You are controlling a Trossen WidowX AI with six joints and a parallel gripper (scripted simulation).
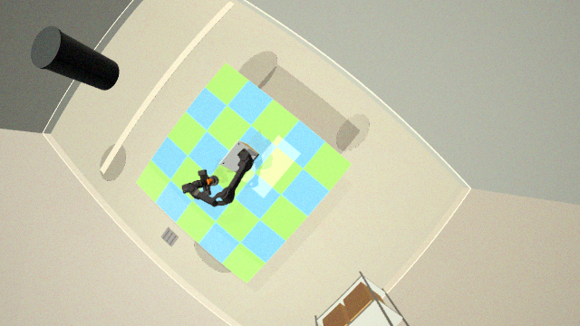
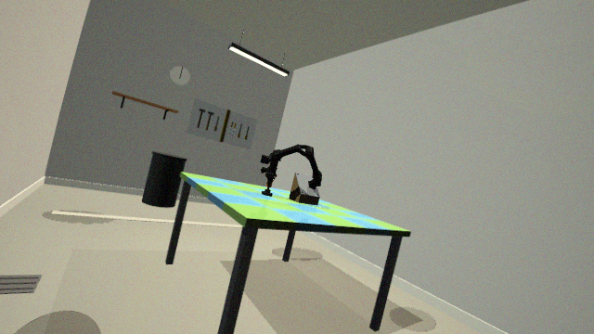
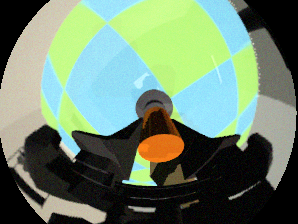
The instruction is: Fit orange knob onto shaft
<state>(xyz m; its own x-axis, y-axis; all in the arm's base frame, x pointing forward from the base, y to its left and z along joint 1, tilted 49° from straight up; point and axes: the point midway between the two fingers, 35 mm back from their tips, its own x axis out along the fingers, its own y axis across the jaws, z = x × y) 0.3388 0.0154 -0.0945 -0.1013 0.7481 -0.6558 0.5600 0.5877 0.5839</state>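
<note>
The orange knob is 30 mm above my gripper tip. From my gripper tip the other things lie so: dark pedestal (40 mm below).
</note>
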